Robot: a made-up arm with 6 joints. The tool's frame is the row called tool. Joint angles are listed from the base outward. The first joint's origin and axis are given. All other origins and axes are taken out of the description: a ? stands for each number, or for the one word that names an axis. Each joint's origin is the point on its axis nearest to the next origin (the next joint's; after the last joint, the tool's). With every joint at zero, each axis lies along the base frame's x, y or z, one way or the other. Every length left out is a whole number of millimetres.
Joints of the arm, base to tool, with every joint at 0 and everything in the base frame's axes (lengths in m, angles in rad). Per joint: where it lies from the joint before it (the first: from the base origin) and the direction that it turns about. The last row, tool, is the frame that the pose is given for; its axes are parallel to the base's.
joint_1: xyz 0 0 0.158 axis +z
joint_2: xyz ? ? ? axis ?
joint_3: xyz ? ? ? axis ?
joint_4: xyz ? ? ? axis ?
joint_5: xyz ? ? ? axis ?
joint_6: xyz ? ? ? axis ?
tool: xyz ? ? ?
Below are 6 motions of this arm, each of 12 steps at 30 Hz.
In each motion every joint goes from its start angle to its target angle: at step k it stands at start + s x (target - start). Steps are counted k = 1, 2, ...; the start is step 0. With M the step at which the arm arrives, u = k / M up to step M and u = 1 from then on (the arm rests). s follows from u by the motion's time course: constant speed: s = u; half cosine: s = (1 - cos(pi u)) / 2; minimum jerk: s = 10 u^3 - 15 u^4 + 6 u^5.
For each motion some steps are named. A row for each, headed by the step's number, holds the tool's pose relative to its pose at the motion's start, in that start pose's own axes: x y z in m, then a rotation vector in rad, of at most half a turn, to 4 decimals.
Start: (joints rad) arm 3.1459 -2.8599 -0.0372 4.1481 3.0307 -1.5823
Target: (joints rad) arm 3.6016 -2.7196 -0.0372 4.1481 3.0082 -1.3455
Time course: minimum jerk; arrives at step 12
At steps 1, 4, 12:
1: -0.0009 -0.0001 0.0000 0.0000 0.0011 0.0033
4: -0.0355 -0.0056 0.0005 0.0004 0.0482 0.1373
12: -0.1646 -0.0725 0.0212 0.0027 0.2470 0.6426

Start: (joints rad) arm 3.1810 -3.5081 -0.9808 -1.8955 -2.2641 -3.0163
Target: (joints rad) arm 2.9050 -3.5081 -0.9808 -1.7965 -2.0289 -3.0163
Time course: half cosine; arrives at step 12
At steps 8, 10, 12:
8: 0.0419 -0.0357 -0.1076 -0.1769 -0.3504 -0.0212
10: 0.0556 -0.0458 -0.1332 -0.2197 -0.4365 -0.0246
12: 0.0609 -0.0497 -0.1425 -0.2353 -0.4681 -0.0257

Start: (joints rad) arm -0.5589 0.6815 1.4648 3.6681 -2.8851 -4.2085
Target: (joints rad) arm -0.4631 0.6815 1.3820 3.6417 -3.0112 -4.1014
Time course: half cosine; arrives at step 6
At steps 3, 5, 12:
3: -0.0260 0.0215 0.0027 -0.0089 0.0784 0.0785
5: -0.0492 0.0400 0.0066 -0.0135 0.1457 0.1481
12: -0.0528 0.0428 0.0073 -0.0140 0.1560 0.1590

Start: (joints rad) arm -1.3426 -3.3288 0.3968 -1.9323 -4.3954 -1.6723
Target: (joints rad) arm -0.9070 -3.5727 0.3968 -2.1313 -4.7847 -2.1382
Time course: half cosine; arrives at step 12
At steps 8, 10, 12:
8: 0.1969 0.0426 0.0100 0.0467 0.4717 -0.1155
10: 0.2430 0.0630 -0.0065 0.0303 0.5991 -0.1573
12: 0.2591 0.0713 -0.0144 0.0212 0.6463 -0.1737

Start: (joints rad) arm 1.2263 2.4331 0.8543 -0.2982 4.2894 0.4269
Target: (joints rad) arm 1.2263 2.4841 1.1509 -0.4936 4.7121 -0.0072
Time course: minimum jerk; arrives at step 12
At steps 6, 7, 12:
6: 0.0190 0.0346 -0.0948 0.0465 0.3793 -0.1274
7: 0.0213 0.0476 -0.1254 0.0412 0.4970 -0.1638
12: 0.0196 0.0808 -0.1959 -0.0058 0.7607 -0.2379

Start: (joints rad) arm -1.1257 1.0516 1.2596 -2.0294 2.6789 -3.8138
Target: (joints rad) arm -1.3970 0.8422 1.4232 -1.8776 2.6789 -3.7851
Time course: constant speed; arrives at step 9
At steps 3, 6, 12:
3: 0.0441 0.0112 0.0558 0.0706 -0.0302 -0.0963
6: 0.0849 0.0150 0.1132 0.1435 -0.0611 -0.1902
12: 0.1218 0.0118 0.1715 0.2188 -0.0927 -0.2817

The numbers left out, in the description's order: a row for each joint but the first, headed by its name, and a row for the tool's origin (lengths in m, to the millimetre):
joint_2: xyz 0 0.05 0, axis +y
joint_3: xyz 0 0 0.434, axis +y
joint_4: xyz 0 0 0.531, axis +z
joint_5: xyz 0 0 0, axis +y
joint_6: xyz 0 0 0.115, axis +z
tool: xyz 0 0 0

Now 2 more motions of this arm.
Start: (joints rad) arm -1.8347 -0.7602 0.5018 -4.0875 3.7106 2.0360
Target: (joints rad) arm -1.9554 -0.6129 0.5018 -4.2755 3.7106 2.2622
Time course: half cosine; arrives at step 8
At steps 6, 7, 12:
6: -0.1000 0.0062 0.0061 0.0877 0.2299 0.3487
7: -0.1124 0.0063 0.0081 0.1027 0.2580 0.3927
12: -0.1167 0.0063 0.0089 0.1081 0.2678 0.4081

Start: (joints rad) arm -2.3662 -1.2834 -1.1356 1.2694 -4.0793 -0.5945
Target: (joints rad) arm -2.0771 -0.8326 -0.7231 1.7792 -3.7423 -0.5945
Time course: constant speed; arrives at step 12
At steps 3, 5, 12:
3: 0.1212 -0.0645 0.0166 -0.2120 -0.0435 0.1247
5: 0.2080 -0.0952 0.0300 -0.3486 -0.0969 0.1959
12: 0.5261 -0.1200 0.1035 -0.7660 -0.4237 0.3521

